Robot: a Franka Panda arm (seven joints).
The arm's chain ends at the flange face. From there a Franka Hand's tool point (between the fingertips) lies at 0.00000 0.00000 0.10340 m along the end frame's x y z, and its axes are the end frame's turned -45 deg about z.
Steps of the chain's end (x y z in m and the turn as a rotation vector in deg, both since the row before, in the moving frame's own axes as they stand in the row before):
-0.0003, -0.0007, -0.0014, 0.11, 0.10, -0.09
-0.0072, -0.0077, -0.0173, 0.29, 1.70, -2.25
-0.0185, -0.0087, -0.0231, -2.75, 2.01, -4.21
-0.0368, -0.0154, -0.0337, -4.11, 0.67, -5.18
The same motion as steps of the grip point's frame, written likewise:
0.0006, -0.0007, -0.0014, 0.01, 0.15, -0.09
0.0029, -0.0088, -0.0173, -1.00, 1.41, -2.25
-0.0076, -0.0131, -0.0233, -3.37, -0.52, -4.21
-0.0192, -0.0306, -0.0340, -3.38, -2.43, -5.18

